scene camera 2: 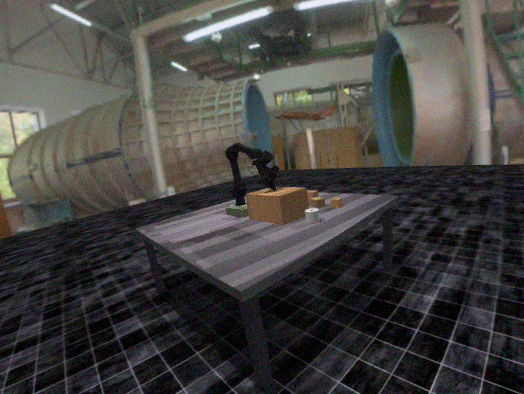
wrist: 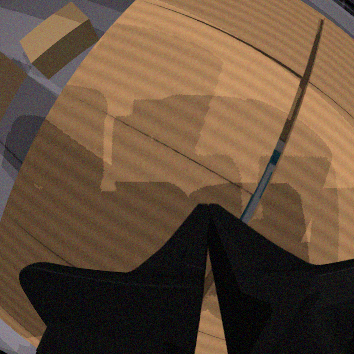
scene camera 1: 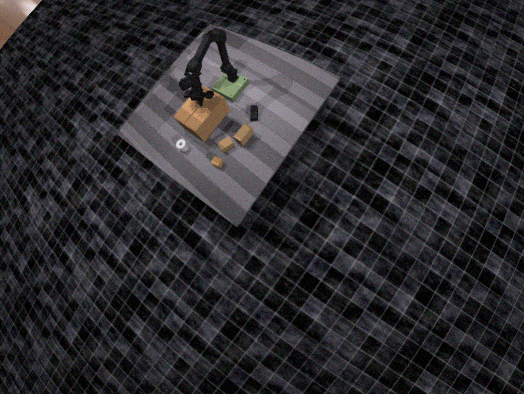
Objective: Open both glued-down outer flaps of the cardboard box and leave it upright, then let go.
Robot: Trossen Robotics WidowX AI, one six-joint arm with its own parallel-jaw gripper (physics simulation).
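Places are measured from the arm's base along level axes (x left, y ahead, z down), in metres.
Pixels of known places: gripper, fingertip midpoint: [scene camera 2: 275,190] [wrist: 206,212] [scene camera 1: 201,106]; arm's base, origin of the base link: [scene camera 2: 240,204] [scene camera 1: 233,78].
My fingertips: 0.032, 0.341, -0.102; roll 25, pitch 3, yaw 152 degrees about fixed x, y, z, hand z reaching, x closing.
Observation:
Ahead of a thing's pixels: the offset from my fingertips to its middle, as dx, dy, dz. "spot": to the spot under its first point. Level surfaces: height alone.
The cardboard box @[-0.018, +0.018, +0.076] [scene camera 1: 215,122] [scene camera 2: 272,209] [wrist: 165,65] stands upright on the table. Its top looks closed in the wrist view. One outer flap @[spot: +0.035, +0.012, +0.000] [wrist: 150,150] lies left of the narrow centre gap and the other outer flap [wrist: 325,130] lies right of it, both about flat. A grey and teal strip @[-0.018, +0.018, +0.083] [wrist: 265,182] shows in part of the gap. My gripper [scene camera 1: 201,102] [scene camera 2: 273,188] [wrist: 206,212] is shut and empty, pointing down at the box top near the gap. The fingers hide part of the gap, and I cannot tell whether the tips touch the cardboard.
Small cardboard boxes @[+0.321, -0.016, +0.113] [scene camera 1: 244,135] @[+0.255, +0.103, +0.128] [scene camera 1: 226,144] @[+0.282, +0.234, +0.128] [scene camera 1: 217,162] [scene camera 2: 336,202] [wrist: 57,40] stand beside the big box. A white roll @[-0.014, +0.278, +0.123] [scene camera 1: 184,148] [scene camera 2: 312,217] stands near it. A black object @[+0.267, -0.196, +0.137] [scene camera 1: 254,113] lies on the table @[dz +0.153] [scene camera 1: 295,100] [scene camera 2: 240,272]. A green plate [scene camera 1: 230,93] [scene camera 2: 236,211] sits at the arm's base.

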